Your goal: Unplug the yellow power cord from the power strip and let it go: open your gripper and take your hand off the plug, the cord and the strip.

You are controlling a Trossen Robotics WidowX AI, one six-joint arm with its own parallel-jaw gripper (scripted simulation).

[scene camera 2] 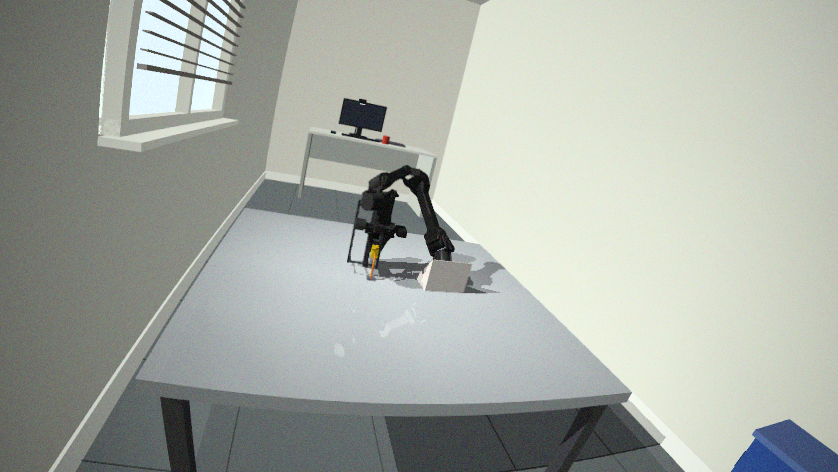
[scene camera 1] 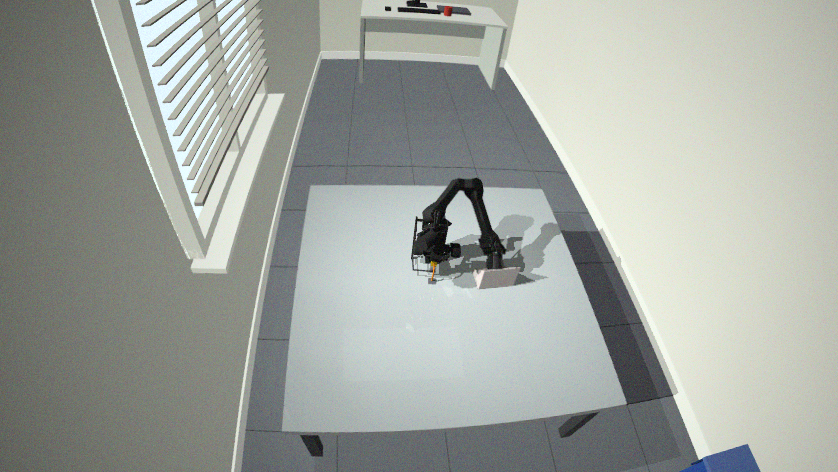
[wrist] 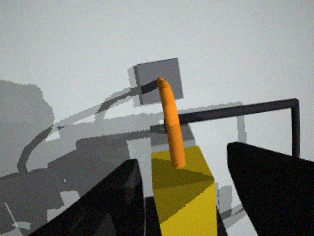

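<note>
My gripper (scene camera 2: 375, 250), visible. Wrist view too: gripper (wrist: 184, 163).
</note>
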